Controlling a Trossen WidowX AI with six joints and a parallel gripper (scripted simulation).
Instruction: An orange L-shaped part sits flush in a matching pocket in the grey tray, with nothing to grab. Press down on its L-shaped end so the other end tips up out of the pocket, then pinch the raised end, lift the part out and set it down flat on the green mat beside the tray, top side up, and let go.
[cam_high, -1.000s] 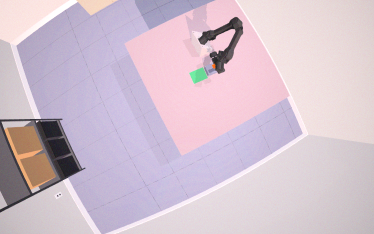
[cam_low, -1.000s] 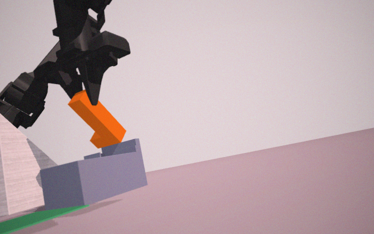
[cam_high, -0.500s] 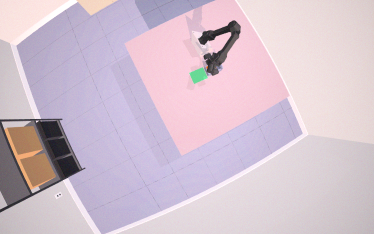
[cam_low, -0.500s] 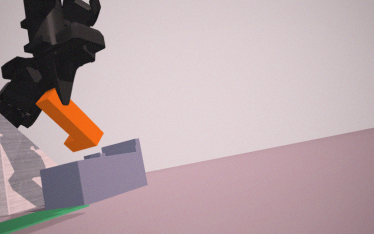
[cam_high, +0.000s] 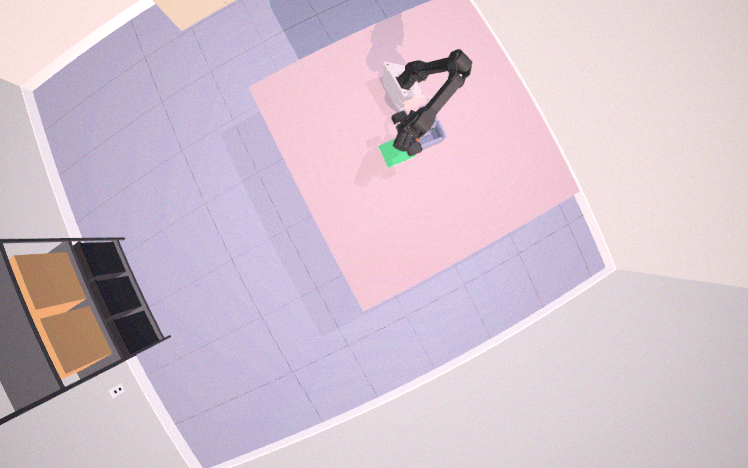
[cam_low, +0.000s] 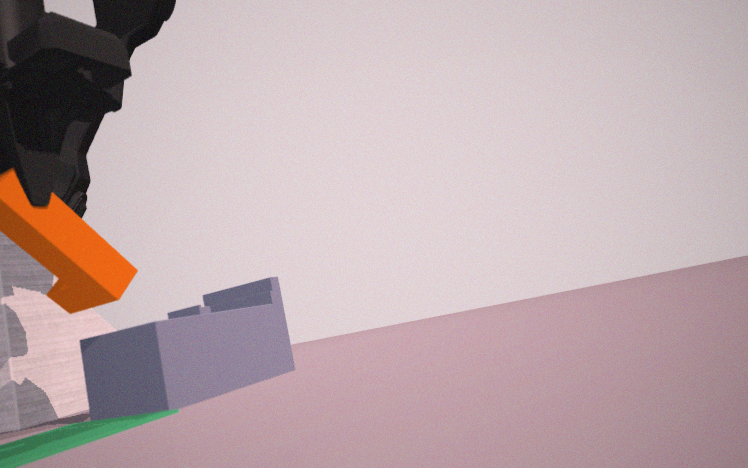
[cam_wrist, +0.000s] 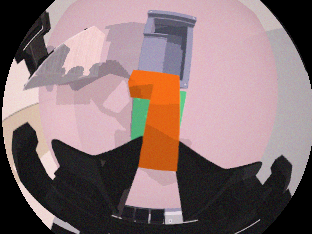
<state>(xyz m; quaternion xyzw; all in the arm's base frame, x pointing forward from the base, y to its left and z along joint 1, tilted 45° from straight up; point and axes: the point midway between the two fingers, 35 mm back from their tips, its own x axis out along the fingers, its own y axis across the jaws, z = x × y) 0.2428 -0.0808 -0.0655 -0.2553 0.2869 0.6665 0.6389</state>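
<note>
The green mat is 17 cm below my gripper tip and 2 cm to the right of it. Round my gripper tip: orange L-shaped part 3 cm to the left, 3 cm below, 1 cm behind.
</note>
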